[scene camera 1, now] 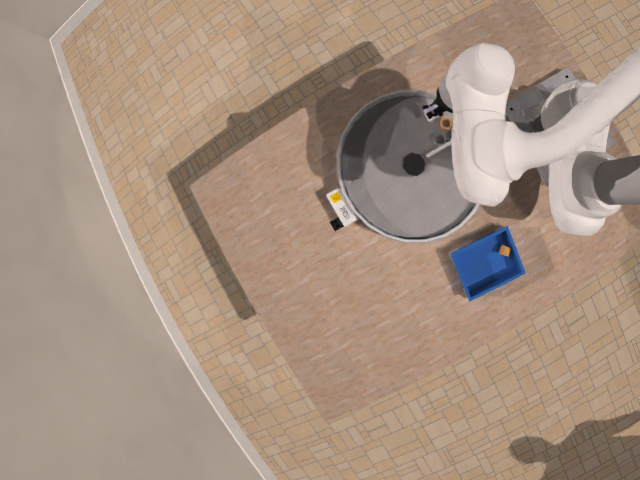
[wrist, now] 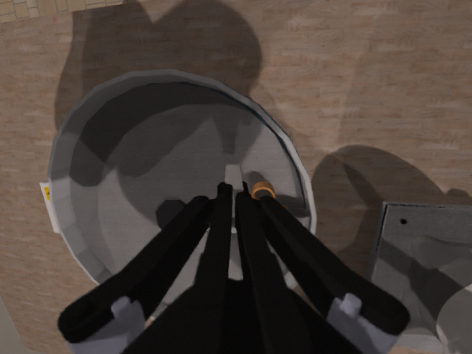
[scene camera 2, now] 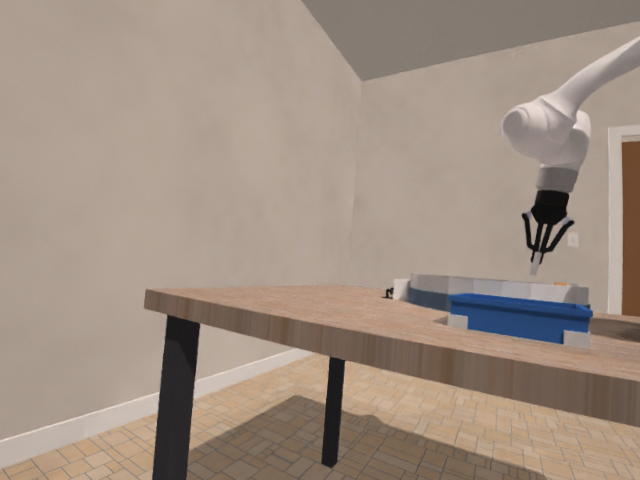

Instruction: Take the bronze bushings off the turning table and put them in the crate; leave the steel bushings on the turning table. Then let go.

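Frame: origin at the arm's base, x ahead, y left, z up, level; metres.
Where they show: gripper, fingertip midpoint: [scene camera 1: 428, 116] [wrist: 232, 175] [scene camera 2: 532, 274]; arm's base at its link origin: [wrist: 463, 291].
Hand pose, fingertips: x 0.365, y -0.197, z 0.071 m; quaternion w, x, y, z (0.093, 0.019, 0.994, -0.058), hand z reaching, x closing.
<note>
Things, the pixels of their top centre, and the offset from my fingertips. "*": a spot on its surface instead.
- bronze thing at its top centre: [wrist: 277, 222] dx -0.057, dy +0.066, dz -0.017 m
- blue crate at its top centre: [scene camera 2: 516, 300] [scene camera 1: 489, 264] dx +0.049, dy +0.432, dz -0.052 m
- pale bar at a spot on its surface: [scene camera 1: 438, 149] * dx +0.023, dy +0.088, dz -0.023 m
- black hub at its top centre: [wrist: 173, 219] [scene camera 1: 414, 164] dx +0.102, dy +0.088, dz -0.041 m
- white box with a yellow label, surface spot: [scene camera 1: 341, 207] * dx +0.336, dy +0.091, dz -0.044 m
My gripper [scene camera 1: 429, 111] [scene camera 2: 535, 264] [wrist: 232, 175] is shut and empty, above the turning table [scene camera 1: 408, 201] [scene camera 2: 465, 285] [wrist: 142, 192] near its rim. A bronze bushing [scene camera 1: 445, 128] [wrist: 263, 185] stands on the table close beside the fingertips. A sliver of another bronze thing [wrist: 285, 207] shows behind the finger in the wrist view; the arm hides that spot in scene camera 1. A grey steel bushing [scene camera 1: 439, 139] stands near the bronze one; the fingers hide it in the wrist view. A bronze bushing [scene camera 1: 504, 250] lies in a corner of the blue crate [scene camera 1: 496, 285] [scene camera 2: 511, 316].
A pale bar [scene camera 1: 438, 149] reaches inward over the turning table beside the bushings. A black hub [scene camera 1: 413, 164] [wrist: 170, 214] is at its middle. A white box with a yellow label [scene camera 1: 341, 207] sits against its outer side. The arm's grey base plate [scene camera 1: 527, 105] [wrist: 395, 260] is beyond it.
</note>
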